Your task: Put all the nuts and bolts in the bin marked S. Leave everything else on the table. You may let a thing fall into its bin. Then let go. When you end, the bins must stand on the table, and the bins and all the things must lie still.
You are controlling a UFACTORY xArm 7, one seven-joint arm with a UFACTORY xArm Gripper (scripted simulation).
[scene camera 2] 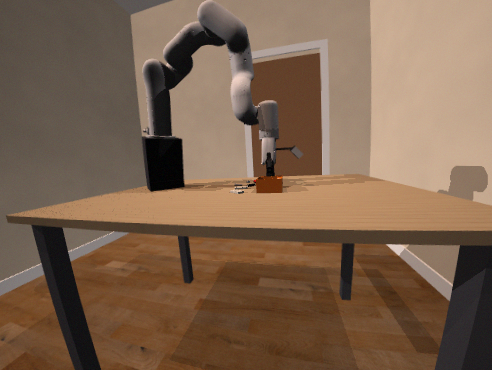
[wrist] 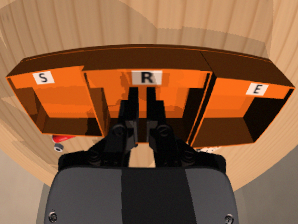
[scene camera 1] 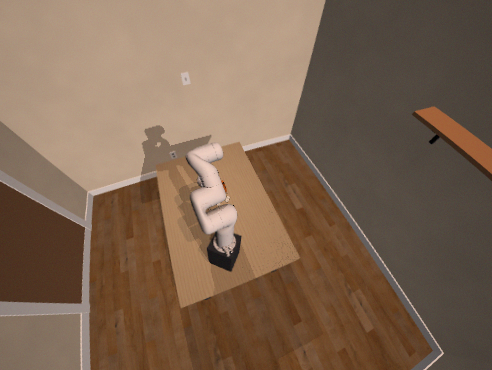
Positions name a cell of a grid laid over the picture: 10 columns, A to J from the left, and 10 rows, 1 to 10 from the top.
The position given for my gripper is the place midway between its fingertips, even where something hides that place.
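There is an orange bin (wrist: B4) that I can see, and with it, in the same wrist view, my own gripper (wrist: E5).
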